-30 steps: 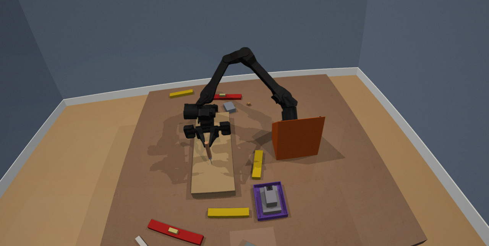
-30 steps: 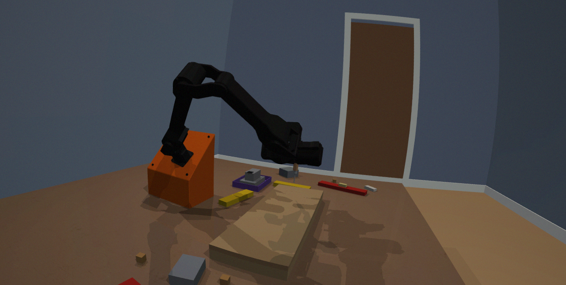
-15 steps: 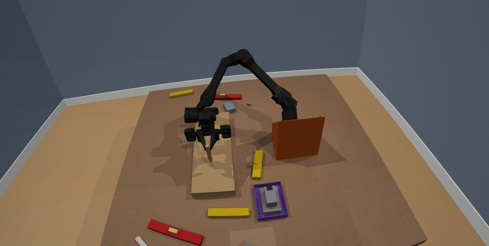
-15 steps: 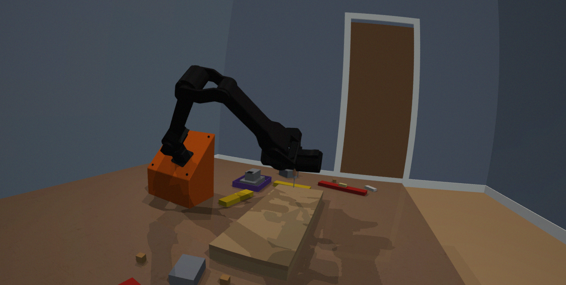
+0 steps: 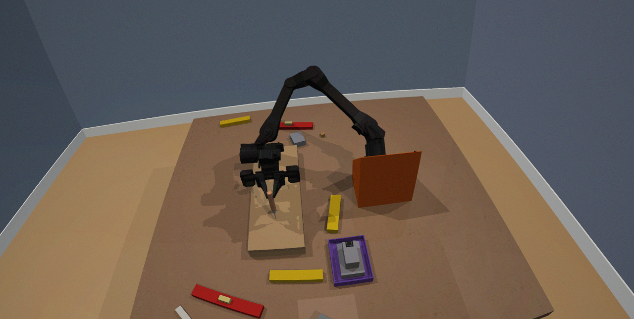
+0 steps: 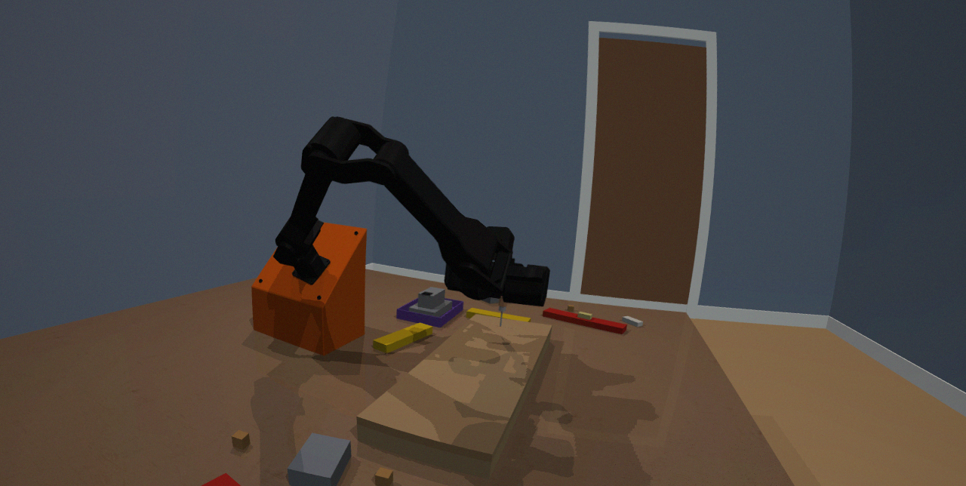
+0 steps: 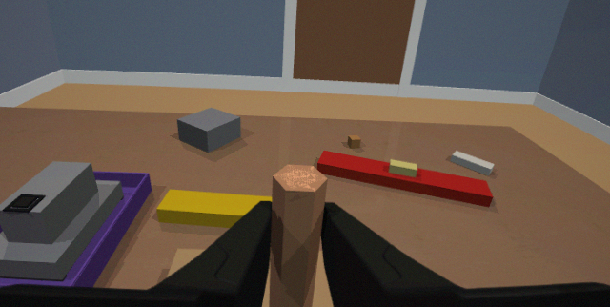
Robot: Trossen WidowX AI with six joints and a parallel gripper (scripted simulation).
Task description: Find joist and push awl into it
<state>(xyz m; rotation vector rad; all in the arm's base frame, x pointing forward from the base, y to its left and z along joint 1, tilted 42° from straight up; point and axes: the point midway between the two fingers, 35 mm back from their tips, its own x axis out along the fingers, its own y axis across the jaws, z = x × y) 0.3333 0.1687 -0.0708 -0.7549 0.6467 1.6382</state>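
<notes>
Now: gripper tip 6 cm above the awl. The rest, counted from my gripper tip: purple tray (24 cm behind, 12 cm to the left, 15 cm below); then grey stud finder (24 cm behind, 11 cm to the left, 12 cm below); then grey block (1 cm behind, 50 cm to the right, 15 cm below).
</notes>
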